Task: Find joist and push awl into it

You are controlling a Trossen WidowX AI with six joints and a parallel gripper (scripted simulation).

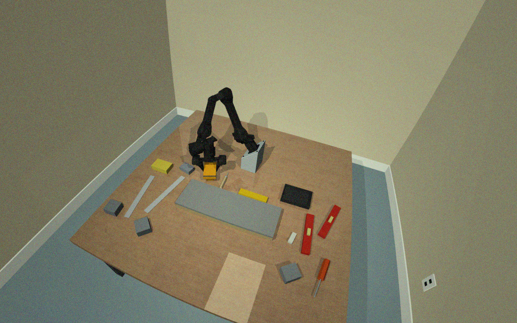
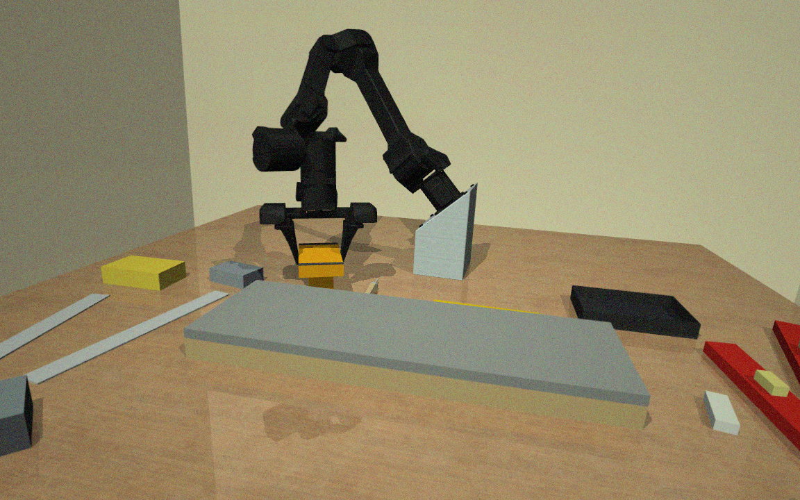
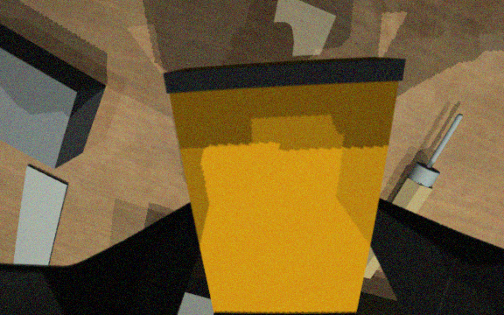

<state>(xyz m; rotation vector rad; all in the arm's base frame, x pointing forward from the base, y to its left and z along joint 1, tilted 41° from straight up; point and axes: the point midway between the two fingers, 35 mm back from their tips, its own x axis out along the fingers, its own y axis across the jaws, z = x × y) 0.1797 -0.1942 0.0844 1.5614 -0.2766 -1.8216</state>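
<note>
Right now my gripper tip is 10 mm past the awl, 90 mm to the right of it and 40 mm above it. Also, from my gripper tip: thin yellow bar 50 mm ahead, 280 mm to the left, 40 mm below; then grey block 150 mm to the right, 40 mm below; then yellow stud finder 20 mm behind, 10 mm to the right, 20 mm below.
</note>
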